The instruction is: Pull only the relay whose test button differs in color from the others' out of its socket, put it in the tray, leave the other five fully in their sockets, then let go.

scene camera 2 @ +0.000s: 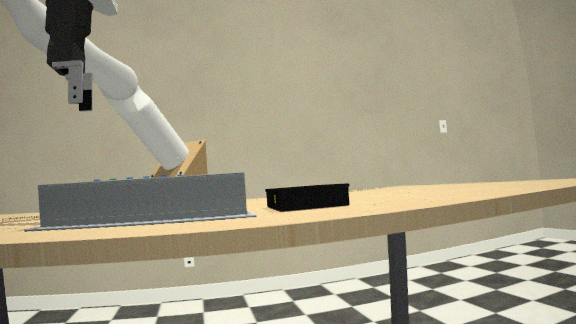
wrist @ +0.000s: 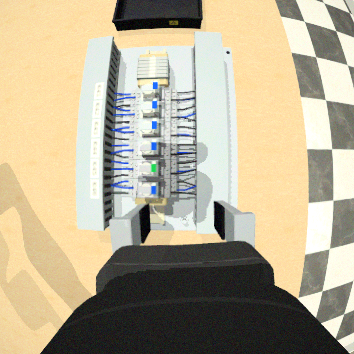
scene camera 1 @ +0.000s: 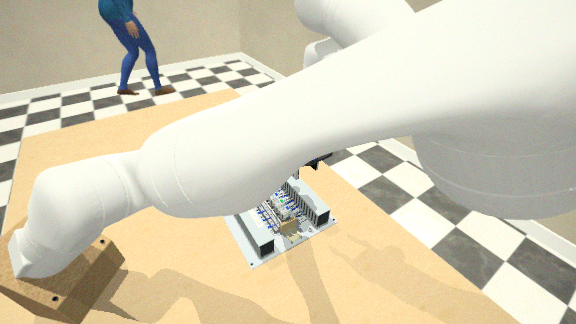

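Pixels of known places: gripper, fingertip midpoint: point(scene camera 2: 80, 107) point(wrist: 181, 215) point(scene camera 1: 304, 172); arm's base, origin of the base link: point(scene camera 2: 175, 158) point(scene camera 1: 44, 252).
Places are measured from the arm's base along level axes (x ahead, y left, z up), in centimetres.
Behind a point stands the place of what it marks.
The relay with the green test button point(wrist: 149, 168) @[x 43.2, y -22.3, z -7.2 cm] point(scene camera 1: 282, 201) @[x 43.6, y -22.7, z -7.0 cm] sits in its socket, second from the gripper's end of the row of six in the wrist view. The other five relays have blue buttons and sit in the same row; one blue-button relay point(wrist: 148, 189) @[x 42.2, y -24.9, z -7.2 cm] is at the near end. The black tray point(wrist: 157, 24) @[x 52.1, y 3.0, z -12.8 cm] point(scene camera 2: 307, 198) @[x 61.0, y 4.1, z -12.3 cm] stands on the table beyond the row's far end. My gripper point(wrist: 181, 215) @[x 45.8, y -27.5, z 4.5 cm] point(scene camera 2: 80, 102) @[x 45.8, y -27.5, z 4.5 cm] is open and empty, pointing down, well above the panel and short of the row's near end in the wrist view. The arm hides the tray in scene camera 1.
Two tall grey wire ducts point(wrist: 88, 210) @[x 32.9, y -24.9, z -7.7 cm] point(wrist: 209, 100) @[x 53.9, y -16.2, z -7.7 cm] flank the row on the panel, with blue and black wires between. A terminal block point(wrist: 153, 69) @[x 48.2, y -8.2, z -9.4 cm] stands at the row's tray end. The arm's wooden base point(scene camera 1: 102, 272) @[x 4.7, y -3.7, z -10.0 cm] point(scene camera 2: 196, 159) @[x 6.8, y 4.2, z -1.1 cm] is on the table. A person point(scene camera 1: 132, 40) stands beyond the table.
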